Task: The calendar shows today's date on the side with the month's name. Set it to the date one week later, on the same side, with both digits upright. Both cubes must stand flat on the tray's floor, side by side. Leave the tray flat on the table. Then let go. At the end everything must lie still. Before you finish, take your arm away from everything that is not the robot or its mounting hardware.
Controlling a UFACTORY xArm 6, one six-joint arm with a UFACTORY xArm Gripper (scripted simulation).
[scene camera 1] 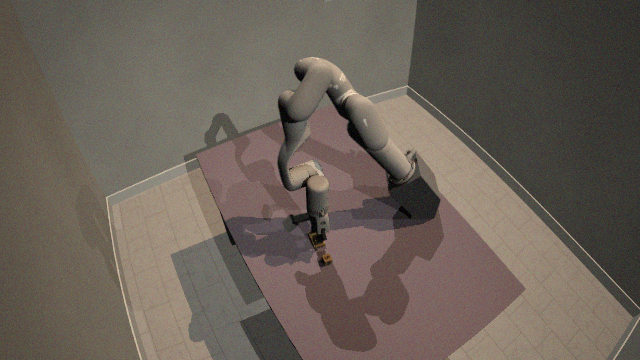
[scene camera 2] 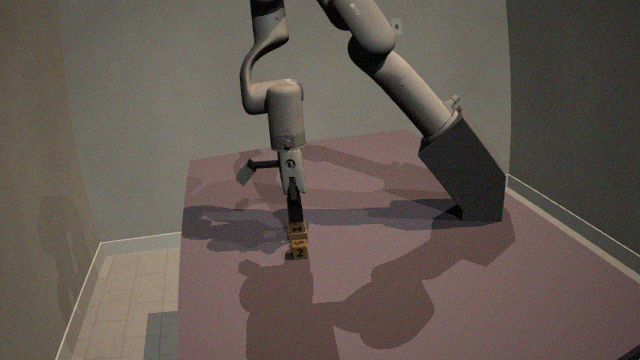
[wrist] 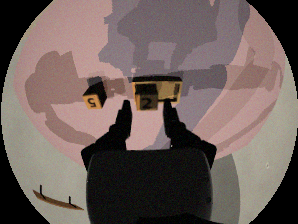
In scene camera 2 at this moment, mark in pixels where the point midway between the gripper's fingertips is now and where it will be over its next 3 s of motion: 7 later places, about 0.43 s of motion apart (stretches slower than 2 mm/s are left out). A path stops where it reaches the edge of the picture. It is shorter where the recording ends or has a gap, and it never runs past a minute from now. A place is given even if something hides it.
My gripper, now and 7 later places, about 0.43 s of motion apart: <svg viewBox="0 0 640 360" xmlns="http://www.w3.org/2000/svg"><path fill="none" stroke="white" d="M295 217L295 218L296 223L296 227L296 228L295 220L294 203L292 189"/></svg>
